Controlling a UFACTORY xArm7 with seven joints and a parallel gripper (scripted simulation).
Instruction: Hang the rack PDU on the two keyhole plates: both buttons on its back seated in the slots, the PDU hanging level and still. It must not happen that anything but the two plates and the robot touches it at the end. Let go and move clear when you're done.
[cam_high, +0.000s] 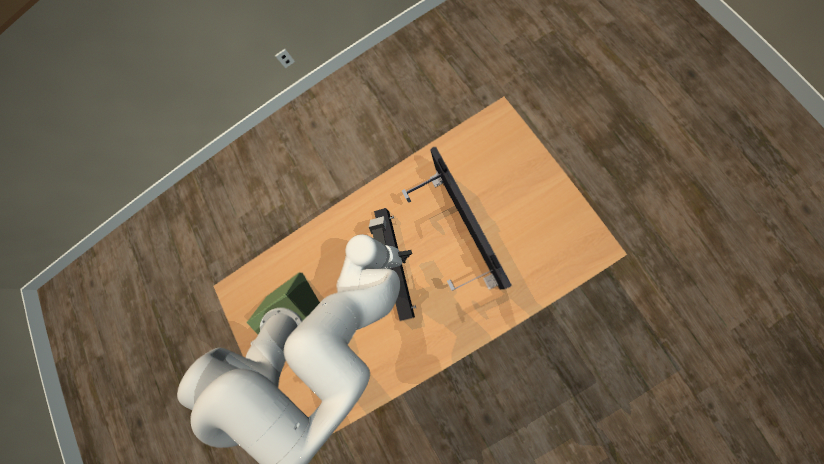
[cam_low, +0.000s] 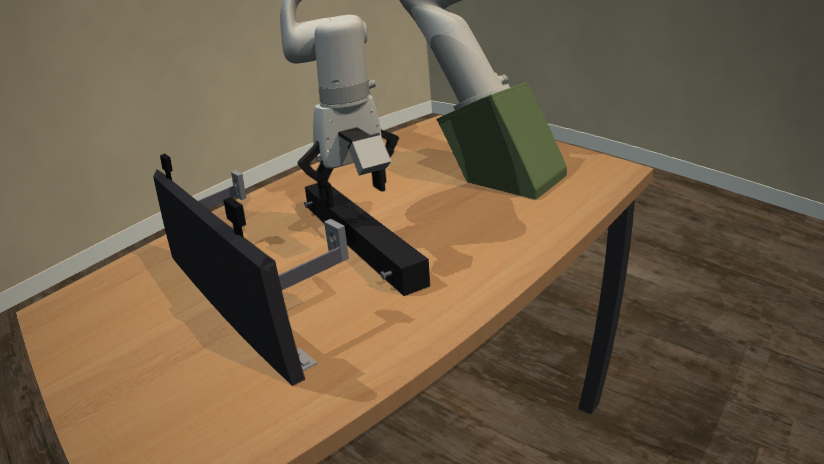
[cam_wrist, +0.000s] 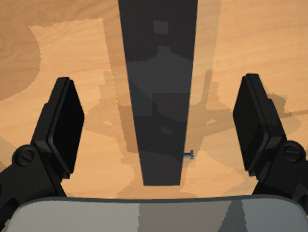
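The rack PDU lies 2 cm ahead of my hand and 7 cm below it. From my hand the other things lie so: black upright panel (27 cm ahead, 3 cm to the right, 1 cm below).
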